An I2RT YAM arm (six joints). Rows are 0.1 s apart.
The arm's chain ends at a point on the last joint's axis. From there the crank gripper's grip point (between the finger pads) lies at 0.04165 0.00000 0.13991 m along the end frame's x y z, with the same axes.
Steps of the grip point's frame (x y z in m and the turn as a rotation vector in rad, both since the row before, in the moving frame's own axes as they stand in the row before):
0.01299 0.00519 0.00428 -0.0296 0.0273 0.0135
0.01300 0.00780 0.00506 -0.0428 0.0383 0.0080
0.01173 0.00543 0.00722 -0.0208 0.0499 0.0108
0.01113 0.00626 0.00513 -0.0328 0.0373 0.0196
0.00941 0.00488 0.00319 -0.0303 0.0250 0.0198
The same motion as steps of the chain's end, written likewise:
0.00922 0.00048 0.00554 -0.0296 0.0273 0.0135
0.00770 0.00149 0.00689 -0.0428 0.0383 0.0080
0.00482 0.00206 0.00951 -0.0208 0.0499 0.0108
0.00600 0.00083 0.00687 -0.0328 0.0373 0.0196
0.00598 -0.00020 0.00435 -0.0303 0.0250 0.0198

